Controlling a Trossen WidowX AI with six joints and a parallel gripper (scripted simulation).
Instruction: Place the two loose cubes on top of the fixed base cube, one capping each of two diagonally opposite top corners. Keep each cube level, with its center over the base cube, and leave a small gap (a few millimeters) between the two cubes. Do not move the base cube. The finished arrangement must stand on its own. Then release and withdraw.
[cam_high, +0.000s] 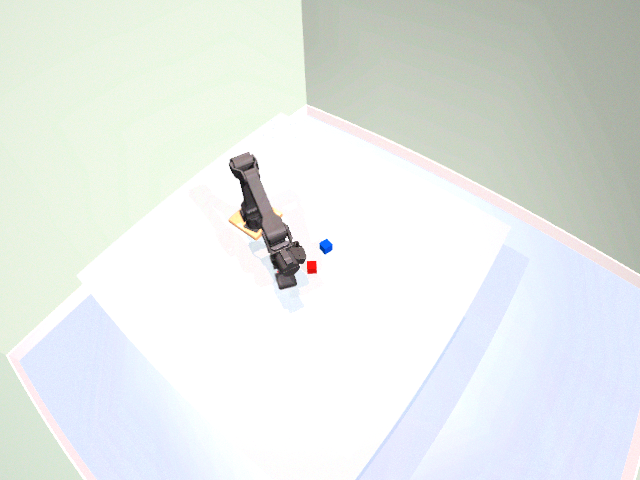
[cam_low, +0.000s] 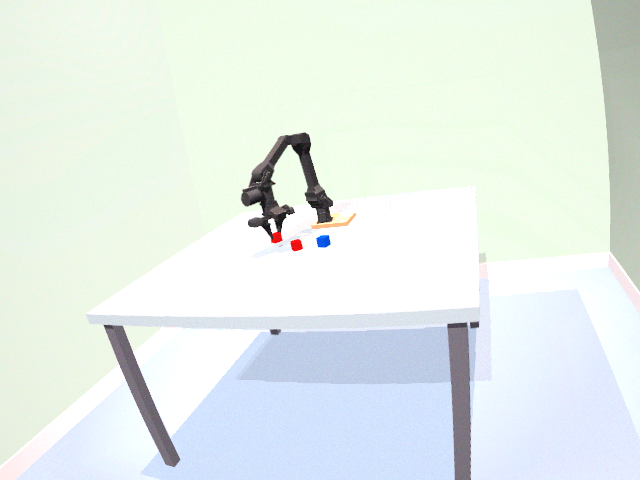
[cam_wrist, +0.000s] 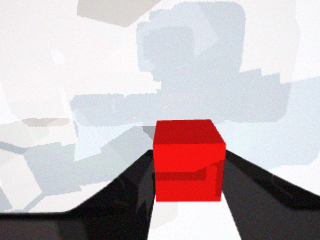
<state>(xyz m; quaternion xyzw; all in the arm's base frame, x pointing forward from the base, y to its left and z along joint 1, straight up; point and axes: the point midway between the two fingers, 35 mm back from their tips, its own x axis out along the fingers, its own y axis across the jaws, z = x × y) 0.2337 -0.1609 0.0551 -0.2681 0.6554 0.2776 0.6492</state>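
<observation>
Now: the blue cube 19 cm to the left of my gripper tip, 7 cm ahead of it and 2 cm below it.
</observation>
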